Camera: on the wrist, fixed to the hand. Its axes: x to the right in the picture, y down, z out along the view.
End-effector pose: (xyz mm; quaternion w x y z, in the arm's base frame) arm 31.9 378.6 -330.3 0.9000 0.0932 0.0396 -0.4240
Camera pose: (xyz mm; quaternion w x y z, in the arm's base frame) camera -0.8 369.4 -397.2 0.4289 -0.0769 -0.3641 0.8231
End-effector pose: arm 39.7 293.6 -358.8 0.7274 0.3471 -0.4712 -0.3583
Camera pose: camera 90.0 287.4 -414.1 0.2068 -0.5425 -0.5614 0.5897
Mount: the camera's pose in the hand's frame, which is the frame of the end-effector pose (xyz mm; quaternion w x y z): -3.8 -39.9 -63.4 0.0154 0.0126 -0.3006 0.9535
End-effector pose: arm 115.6 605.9 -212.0 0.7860 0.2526 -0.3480 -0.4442
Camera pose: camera 142.3 595.7 -281.4 0.3279 -0.4516 -0.4881 0.6711
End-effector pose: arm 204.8 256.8 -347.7 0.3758 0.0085 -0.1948 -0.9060
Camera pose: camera 190.7 263.0 -421.1 0.8110 -0.4532 -0.1355 0.3443
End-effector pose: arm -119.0 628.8 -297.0 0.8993 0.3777 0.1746 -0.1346
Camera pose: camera -150.8 648.2 -362.1 0.1899 0.1432 -0.6295 0.7397
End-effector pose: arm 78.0 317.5 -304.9 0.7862 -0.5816 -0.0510 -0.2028
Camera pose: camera 49.6 249.6 -290.6 0.1975 -0.1086 0.3149 0.9220
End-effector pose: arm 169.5 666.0 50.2 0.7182 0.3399 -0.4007 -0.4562
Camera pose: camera 209.4 663.2 -13.3 0.3213 -0.5049 -0.5519 0.5807
